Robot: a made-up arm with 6 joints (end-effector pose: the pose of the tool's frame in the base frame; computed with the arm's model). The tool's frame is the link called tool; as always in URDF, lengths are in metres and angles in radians.
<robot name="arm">
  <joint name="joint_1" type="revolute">
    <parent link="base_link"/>
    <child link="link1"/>
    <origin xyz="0 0 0.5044" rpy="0 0 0"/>
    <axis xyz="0 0 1"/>
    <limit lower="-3.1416" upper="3.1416" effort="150" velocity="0.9"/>
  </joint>
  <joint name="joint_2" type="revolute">
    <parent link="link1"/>
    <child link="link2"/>
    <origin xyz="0.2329 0 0" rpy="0 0 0"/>
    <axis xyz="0 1 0"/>
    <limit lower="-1.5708" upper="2.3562" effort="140" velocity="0.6"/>
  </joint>
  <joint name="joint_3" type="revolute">
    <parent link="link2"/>
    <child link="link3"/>
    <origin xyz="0 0 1.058" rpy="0 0 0"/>
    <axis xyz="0 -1 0"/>
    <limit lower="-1.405" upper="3.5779" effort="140" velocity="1.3"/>
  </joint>
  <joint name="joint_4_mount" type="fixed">
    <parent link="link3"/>
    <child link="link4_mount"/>
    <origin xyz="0 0 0.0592" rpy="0 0 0"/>
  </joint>
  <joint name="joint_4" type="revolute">
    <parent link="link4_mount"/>
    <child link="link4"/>
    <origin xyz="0 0 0.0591" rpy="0 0 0"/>
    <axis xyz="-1 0 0"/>
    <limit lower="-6.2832" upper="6.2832" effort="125" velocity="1.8"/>
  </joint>
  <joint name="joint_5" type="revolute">
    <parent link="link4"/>
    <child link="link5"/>
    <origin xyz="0.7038 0 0" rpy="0 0 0"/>
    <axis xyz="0 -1 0"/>
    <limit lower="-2.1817" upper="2.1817" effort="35" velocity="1.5"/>
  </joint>
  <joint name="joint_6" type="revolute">
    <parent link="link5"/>
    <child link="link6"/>
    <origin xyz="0.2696 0 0" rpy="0 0 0"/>
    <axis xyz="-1 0 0"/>
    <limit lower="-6.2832" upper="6.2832" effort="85" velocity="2.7"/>
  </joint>
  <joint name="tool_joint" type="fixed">
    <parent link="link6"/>
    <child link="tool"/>
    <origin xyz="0 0 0" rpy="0 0 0"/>
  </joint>
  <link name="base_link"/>
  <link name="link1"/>
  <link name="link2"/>
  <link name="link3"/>
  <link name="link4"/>
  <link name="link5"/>
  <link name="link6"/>
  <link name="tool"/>
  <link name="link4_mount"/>
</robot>
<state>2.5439 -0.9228 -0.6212 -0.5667 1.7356 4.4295</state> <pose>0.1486 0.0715 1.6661 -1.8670 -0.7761 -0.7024</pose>
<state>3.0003 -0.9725 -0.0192 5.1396 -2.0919 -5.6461</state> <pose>0.2958 -0.2570 1.5771 0.6348 0.4120 -1.6778</pose>
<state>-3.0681 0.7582 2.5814 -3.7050 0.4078 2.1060</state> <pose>-0.6897 -0.1080 2.1868 -0.9518 -1.1438 -1.3132</pose>
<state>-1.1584 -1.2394 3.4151 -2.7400 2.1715 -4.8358</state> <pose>-0.4346 0.7766 0.3031 -0.0220 -1.6775 1.4189</pose>
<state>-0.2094 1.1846 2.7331 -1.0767 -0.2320 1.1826</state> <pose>1.1320 -0.1848 1.8708 -0.3920 -1.4086 -0.0873</pose>
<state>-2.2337 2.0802 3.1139 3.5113 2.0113 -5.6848</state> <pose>-1.0243 -1.1687 0.4386 -0.8559 1.9892 1.1897</pose>
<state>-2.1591 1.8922 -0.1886 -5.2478 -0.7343 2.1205</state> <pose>-0.5833 -0.5945 -0.6315 -0.0345 0.7811 1.4918</pose>
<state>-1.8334 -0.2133 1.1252 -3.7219 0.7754 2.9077</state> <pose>0.0341 -0.2719 2.4016 -0.0791 -0.7366 -1.1790</pose>
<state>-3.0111 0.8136 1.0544 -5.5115 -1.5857 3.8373</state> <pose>-1.7093 -0.0347 1.3253 0.1011 1.4003 1.1631</pose>
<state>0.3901 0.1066 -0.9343 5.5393 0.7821 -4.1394</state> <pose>0.9928 0.2691 0.9145 -1.7196 0.3829 0.2112</pose>
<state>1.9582 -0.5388 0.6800 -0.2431 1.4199 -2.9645</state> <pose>0.2132 -0.3528 2.2412 -0.4716 -0.3348 -0.9524</pose>
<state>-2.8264 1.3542 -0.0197 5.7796 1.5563 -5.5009</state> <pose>-1.7062 -0.4195 0.1071 0.1204 -0.9981 2.7257</pose>
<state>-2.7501 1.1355 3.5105 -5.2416 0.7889 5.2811</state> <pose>-0.3062 -0.3050 1.4158 -2.8217 0.3589 -0.3930</pose>
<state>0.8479 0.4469 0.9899 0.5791 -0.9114 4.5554</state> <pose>1.0567 1.0216 1.8561 1.1518 0.4488 0.1803</pose>
